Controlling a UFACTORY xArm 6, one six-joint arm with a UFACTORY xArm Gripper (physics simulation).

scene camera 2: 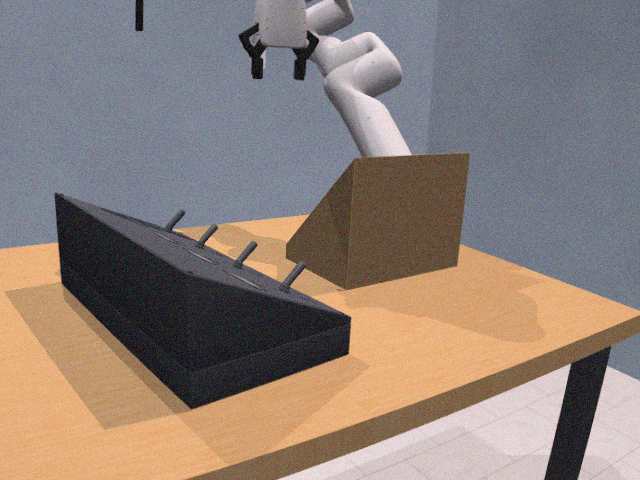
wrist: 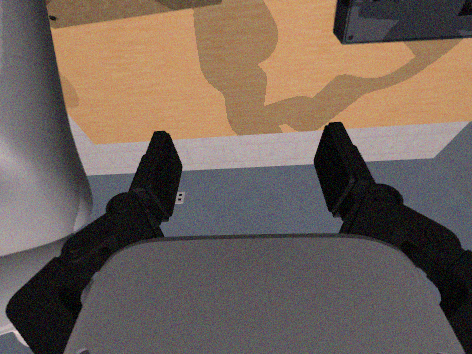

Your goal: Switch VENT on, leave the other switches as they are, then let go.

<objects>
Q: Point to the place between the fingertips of the gripper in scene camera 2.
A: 278,79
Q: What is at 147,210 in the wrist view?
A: The gripper.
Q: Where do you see a dark sloped switch panel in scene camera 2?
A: At 207,326
</objects>
